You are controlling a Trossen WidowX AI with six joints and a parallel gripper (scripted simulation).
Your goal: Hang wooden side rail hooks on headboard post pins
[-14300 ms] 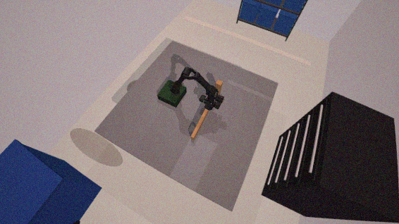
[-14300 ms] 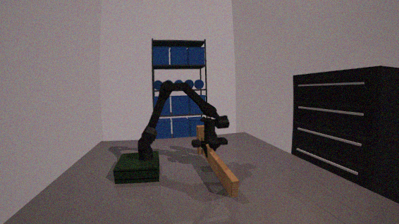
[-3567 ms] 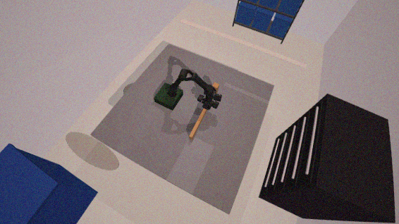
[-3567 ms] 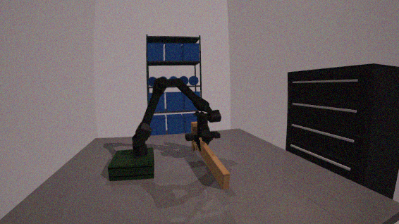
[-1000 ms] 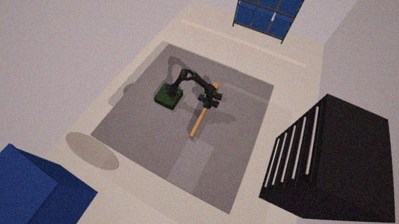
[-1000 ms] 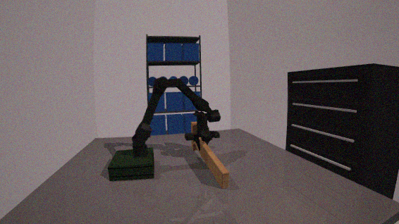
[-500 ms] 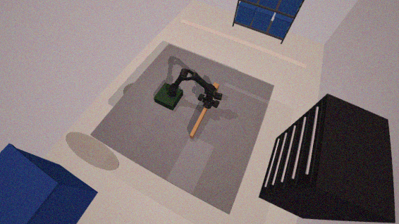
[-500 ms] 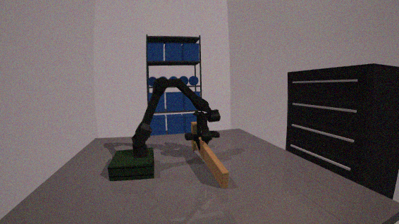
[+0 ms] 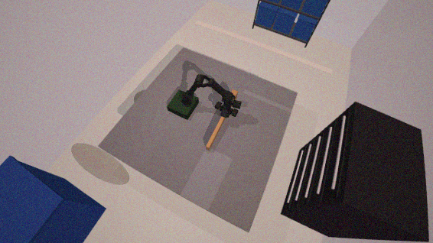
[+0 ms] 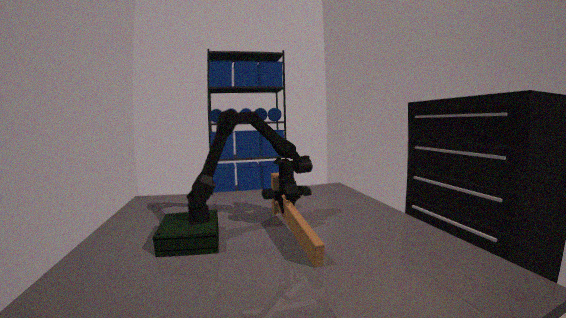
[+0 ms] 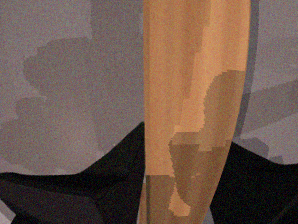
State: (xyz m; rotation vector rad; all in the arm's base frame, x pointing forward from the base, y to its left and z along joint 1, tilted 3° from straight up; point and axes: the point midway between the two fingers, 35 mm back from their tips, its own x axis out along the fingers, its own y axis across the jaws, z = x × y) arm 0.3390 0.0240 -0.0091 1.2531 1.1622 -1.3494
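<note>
Right now the headboard post is 2 cm ahead of my gripper tip, 15 cm to the left of it and 4 cm above it.
</note>
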